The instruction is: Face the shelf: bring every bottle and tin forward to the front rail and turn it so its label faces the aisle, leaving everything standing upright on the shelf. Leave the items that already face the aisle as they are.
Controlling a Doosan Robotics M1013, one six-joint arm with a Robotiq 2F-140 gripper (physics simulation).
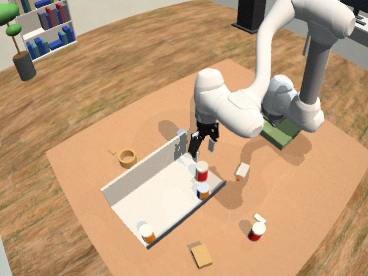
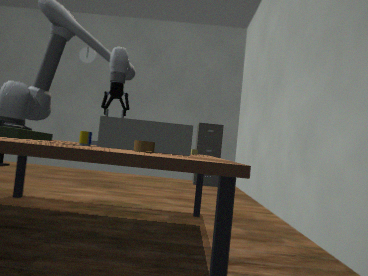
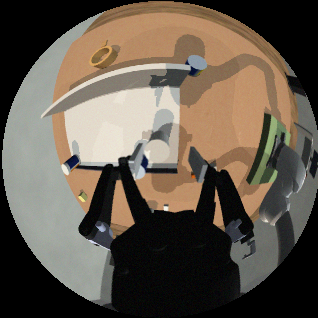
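Pixels of known places: gripper, fingertip midpoint: [image 1: 202,155] [image 3: 165,151]; arm's base, origin of the base link: [image 1: 272,113] [image 3: 276,153].
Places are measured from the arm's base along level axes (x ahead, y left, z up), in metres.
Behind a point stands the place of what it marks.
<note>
The white shelf [image 1: 145,205] {z -0.040, x 0.933, y 0.012 m} [image 3: 90,130] {z -0.040, x 0.889, y 0.028 m} has a dark front rail [image 1: 187,215] {z -0.023, x 0.816, y 0.178 m}. A red tin with white lid [image 1: 202,171] {z 0.055, x 0.647, y 0.074 m} [image 3: 159,150] {z 0.059, x 0.624, y 0.048 m} stands upright near its right end, behind a blue-orange tin [image 1: 203,192] {z 0.029, x 0.705, y 0.151 m} at the rail. A white-lidded orange-and-dark bottle [image 1: 148,235] {z 0.055, x 1.018, y 0.185 m} [image 3: 71,164] {z 0.022, x 0.989, y 0.153 m} stands at the rail's left end. A blue-yellow tin [image 1: 182,133] [image 2: 85,138] {z -0.018, x 0.559, y -0.230 m} [image 3: 196,65] {z 0.016, x 0.550, y -0.188 m} stands on the table behind the shelf. Another red, white-lidded tin [image 1: 256,231] {z 0.045, x 0.670, y 0.449 m} stands on the table in front. My gripper [image 1: 204,151] {z 0.100, x 0.611, y 0.032 m} [image 2: 115,113] [image 3: 165,151] {z 0.100, x 0.611, y 0.032 m} is open and empty, above the shelf's right end, one finger close over the red tin's lid.
A tan mug [image 1: 127,159] {z -0.003, x 0.875, y -0.235 m} [image 2: 144,146] {z -0.028, x 0.867, y -0.318 m} [image 3: 103,57] {z -0.001, x 0.828, y -0.244 m} stands behind the shelf's back wall [image 1: 145,167] {z 0.062, x 0.840, y -0.101 m} [image 2: 150,135] {z 0.032, x 0.856, y -0.111 m}. A white box with an orange part [image 1: 243,170] {z -0.025, x 0.445, y 0.162 m} lies right of the shelf. A small white block [image 1: 259,218] {z -0.042, x 0.572, y 0.402 m} and a tan block [image 1: 201,255] {z -0.004, x 0.896, y 0.369 m} lie in front.
</note>
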